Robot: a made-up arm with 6 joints. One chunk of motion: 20 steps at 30 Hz.
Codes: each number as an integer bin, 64 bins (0 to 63) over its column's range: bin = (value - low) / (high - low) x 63, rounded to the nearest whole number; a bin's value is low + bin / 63 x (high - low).
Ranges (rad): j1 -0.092..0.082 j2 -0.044..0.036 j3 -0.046..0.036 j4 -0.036..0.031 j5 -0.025..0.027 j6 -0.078..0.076
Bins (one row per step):
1: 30 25 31 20 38 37
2: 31 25 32 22 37 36
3: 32 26 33 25 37 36
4: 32 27 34 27 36 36
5: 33 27 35 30 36 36
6: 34 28 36 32 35 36
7: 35 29 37 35 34 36
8: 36 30 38 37 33 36
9: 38 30 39 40 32 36
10: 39 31 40 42 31 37
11: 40 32 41 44 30 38
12: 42 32 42 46 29 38
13: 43 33 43 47 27 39
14: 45 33 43 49 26 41
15: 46 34 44 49 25 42
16: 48 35 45 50 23 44
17: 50 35 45 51 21 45
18: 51 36 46 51 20 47
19: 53 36 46 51 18 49
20: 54 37 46 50 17 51
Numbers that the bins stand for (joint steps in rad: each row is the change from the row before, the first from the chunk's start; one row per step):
1: -0.00914 -0.01225 -0.00565 -0.01473 0.00637 0.01244
2: -0.00638 -0.01225 -0.00435 -0.01260 0.00554 0.01000
3: -0.00362 -0.01098 -0.00305 -0.00941 0.00554 0.01000
4: -0.00362 -0.00971 -0.00175 -0.00729 0.00471 0.01000
5: -0.00086 -0.00971 -0.00044 -0.00410 0.00471 0.01000
6: 0.00190 -0.00844 0.00086 -0.00197 0.00389 0.01000
7: 0.00467 -0.00717 0.00216 0.00122 0.00306 0.01000
8: 0.00743 -0.00590 0.00346 0.00335 0.00224 0.01000
9: 0.01295 -0.00590 0.00476 0.00654 0.00141 0.01000
10: 0.01571 -0.00463 0.00606 0.00867 0.00059 0.01244
11: 0.01848 -0.00337 0.00737 0.01079 -0.00024 0.01489
12: 0.02400 -0.00337 0.00867 0.01292 -0.00106 0.01489
13: 0.02676 -0.00210 0.00997 0.01398 -0.00271 0.01733
14: 0.03229 -0.00210 0.00997 0.01611 -0.00354 0.02222
15: 0.03505 -0.00083 0.01127 0.01611 -0.00437 0.02467
16: 0.04057 0.00044 0.01257 0.01717 -0.00602 0.02956
17: 0.04610 0.00044 0.01257 0.01824 -0.00767 0.03200
18: 0.04886 0.00171 0.01387 0.01824 -0.00849 0.03689
19: 0.05438 0.00171 0.01387 0.01824 -0.01014 0.04178
20: 0.05714 0.00298 0.01387 0.01717 -0.01097 0.04667

